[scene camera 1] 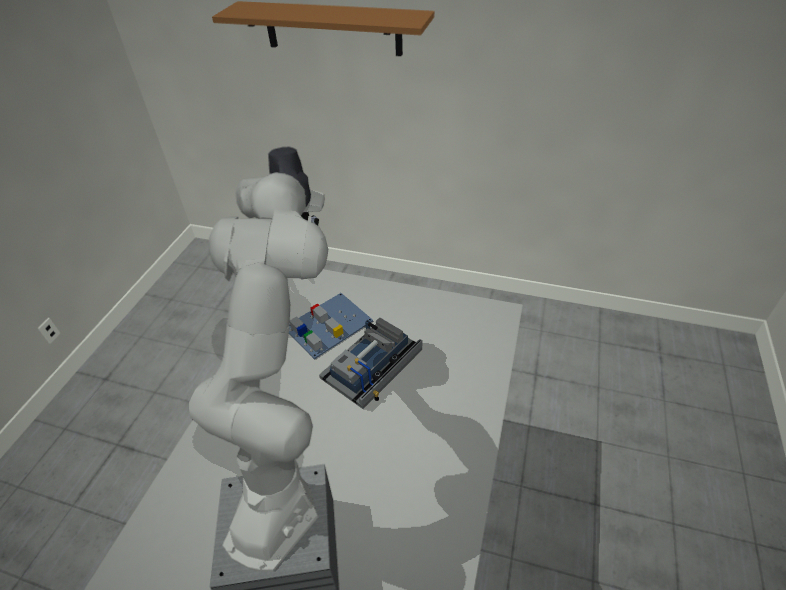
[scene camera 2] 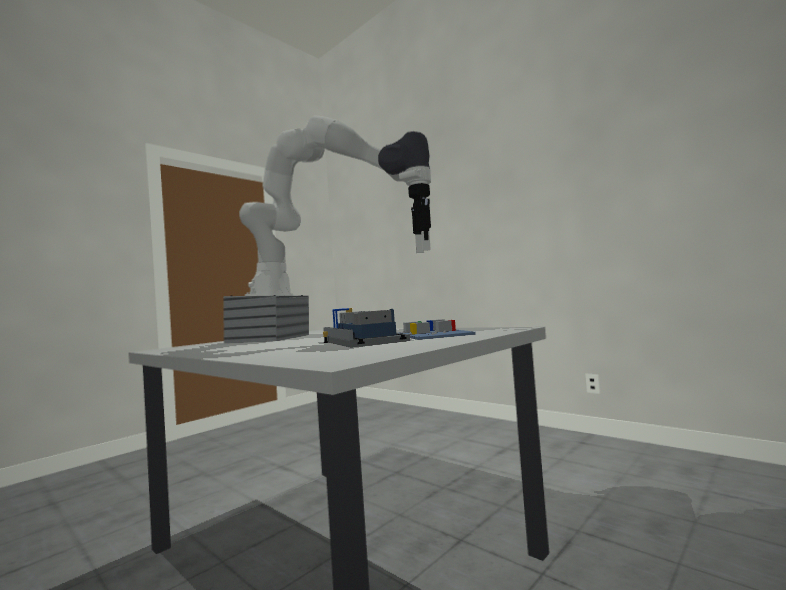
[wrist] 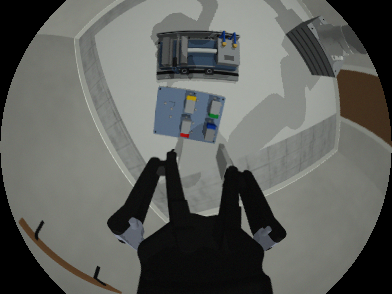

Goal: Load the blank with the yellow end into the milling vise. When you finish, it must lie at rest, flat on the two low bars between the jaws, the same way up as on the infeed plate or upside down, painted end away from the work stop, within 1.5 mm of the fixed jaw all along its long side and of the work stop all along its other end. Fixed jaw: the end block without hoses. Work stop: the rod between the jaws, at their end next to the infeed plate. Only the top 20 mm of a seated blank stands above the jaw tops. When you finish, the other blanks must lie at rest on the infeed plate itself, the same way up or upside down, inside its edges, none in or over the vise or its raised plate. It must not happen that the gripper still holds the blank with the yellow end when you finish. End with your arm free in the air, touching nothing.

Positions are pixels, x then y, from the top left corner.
Labels:
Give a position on a milling vise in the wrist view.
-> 207,59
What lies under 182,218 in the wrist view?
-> My gripper.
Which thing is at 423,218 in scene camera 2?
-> My gripper.

